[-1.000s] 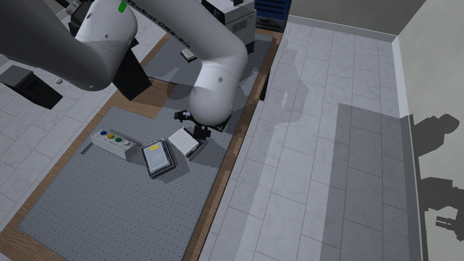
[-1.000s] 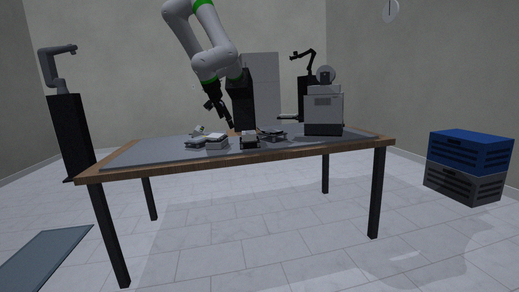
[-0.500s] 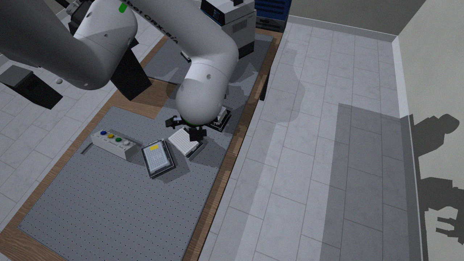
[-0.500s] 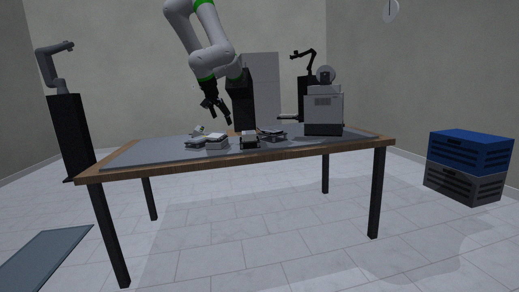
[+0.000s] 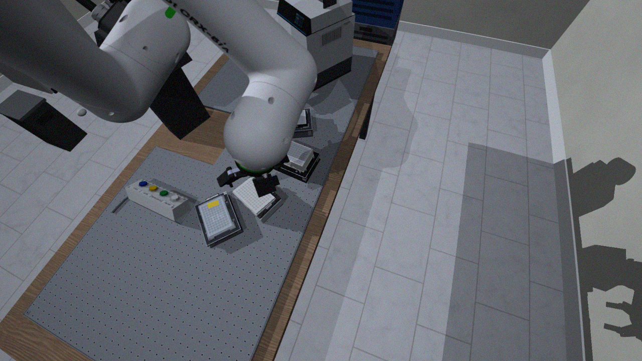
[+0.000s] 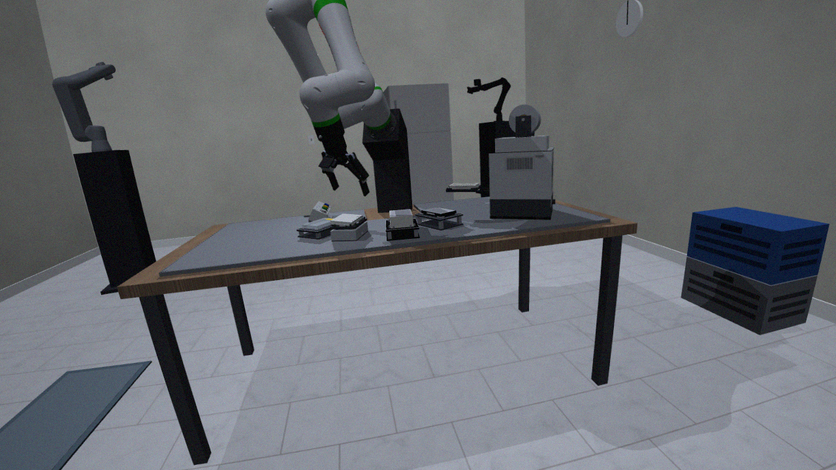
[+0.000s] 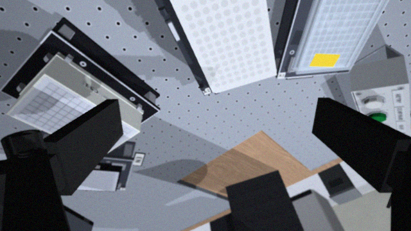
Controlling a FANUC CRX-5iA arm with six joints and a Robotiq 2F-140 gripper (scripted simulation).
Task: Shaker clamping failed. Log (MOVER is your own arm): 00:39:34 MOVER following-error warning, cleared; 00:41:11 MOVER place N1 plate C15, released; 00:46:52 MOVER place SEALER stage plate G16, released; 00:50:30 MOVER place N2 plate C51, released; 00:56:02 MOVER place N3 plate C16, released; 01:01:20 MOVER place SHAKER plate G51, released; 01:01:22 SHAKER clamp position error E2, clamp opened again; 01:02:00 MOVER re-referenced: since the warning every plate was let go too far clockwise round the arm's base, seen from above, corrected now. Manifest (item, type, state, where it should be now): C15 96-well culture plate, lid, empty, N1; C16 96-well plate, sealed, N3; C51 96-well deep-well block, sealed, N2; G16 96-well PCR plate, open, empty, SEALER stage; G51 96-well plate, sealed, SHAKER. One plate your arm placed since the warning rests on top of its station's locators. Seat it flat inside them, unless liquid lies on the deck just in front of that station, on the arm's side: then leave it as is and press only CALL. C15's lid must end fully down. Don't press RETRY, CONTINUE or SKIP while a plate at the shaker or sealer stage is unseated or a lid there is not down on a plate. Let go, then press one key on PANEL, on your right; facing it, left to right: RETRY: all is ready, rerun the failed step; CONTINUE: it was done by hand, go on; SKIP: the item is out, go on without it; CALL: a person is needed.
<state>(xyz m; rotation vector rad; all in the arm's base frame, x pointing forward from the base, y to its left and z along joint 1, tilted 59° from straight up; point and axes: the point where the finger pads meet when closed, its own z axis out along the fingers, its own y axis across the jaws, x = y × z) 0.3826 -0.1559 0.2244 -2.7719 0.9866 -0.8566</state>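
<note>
Right now my hand is 15 cm above the shaker and 2 cm to the left of it.
</note>
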